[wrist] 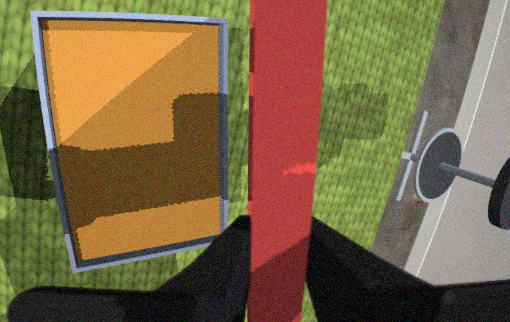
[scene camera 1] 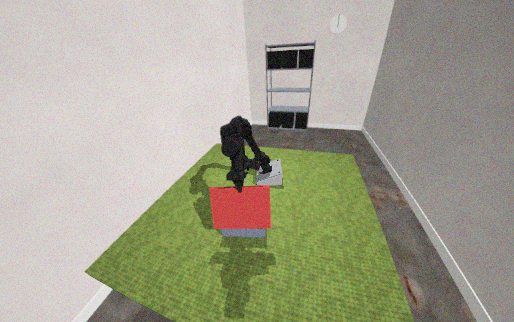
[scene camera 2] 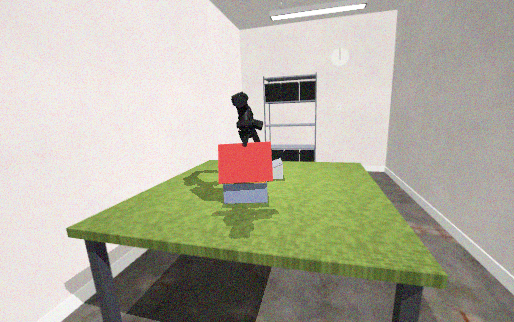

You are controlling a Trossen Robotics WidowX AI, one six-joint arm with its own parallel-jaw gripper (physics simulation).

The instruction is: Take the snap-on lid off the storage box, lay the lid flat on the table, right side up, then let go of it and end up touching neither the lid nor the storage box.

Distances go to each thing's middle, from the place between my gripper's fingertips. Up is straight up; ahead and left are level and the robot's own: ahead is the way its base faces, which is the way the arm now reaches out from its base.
Right now my hand is 30 mm short of the red lid (scene camera 1: pixel 250 209) and 70 mm above it.
